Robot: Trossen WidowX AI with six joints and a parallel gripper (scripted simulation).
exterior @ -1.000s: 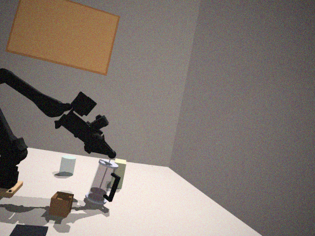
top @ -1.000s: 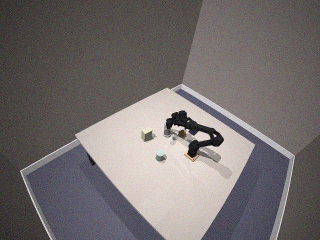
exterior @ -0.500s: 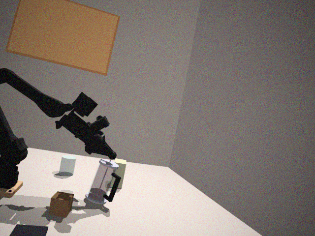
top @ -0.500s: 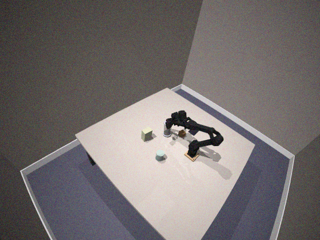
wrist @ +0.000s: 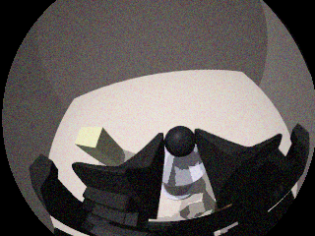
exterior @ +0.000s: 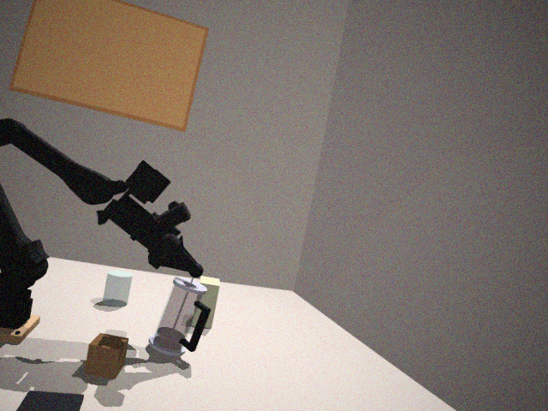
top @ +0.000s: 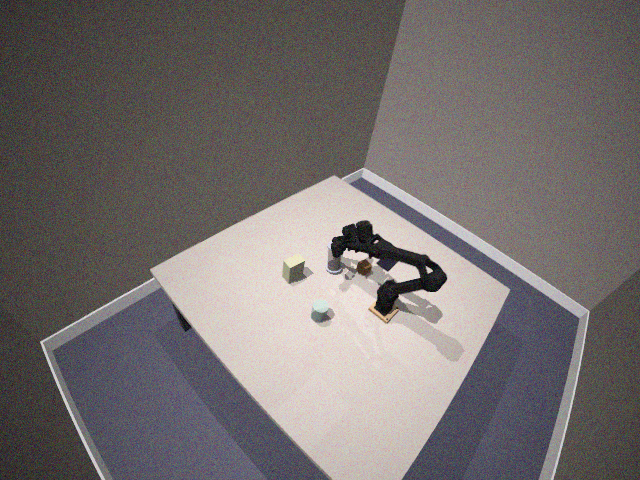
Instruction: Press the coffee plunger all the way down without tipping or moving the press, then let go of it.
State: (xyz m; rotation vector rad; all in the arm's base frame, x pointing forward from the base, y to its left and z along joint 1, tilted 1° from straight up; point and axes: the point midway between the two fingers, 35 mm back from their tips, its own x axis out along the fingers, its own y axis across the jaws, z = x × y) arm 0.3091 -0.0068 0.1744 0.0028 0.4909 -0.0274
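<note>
Now: the glass coffee press 1 cm behind my gripper tip, 1 cm to the right of it and 9 cm below it. The rest, counted from my gripper tip: dark flat pad 18 cm behind, 27 cm to the right, 17 cm below; pale yellow carton 5 cm ahead, 19 cm to the left, 12 cm below.
</note>
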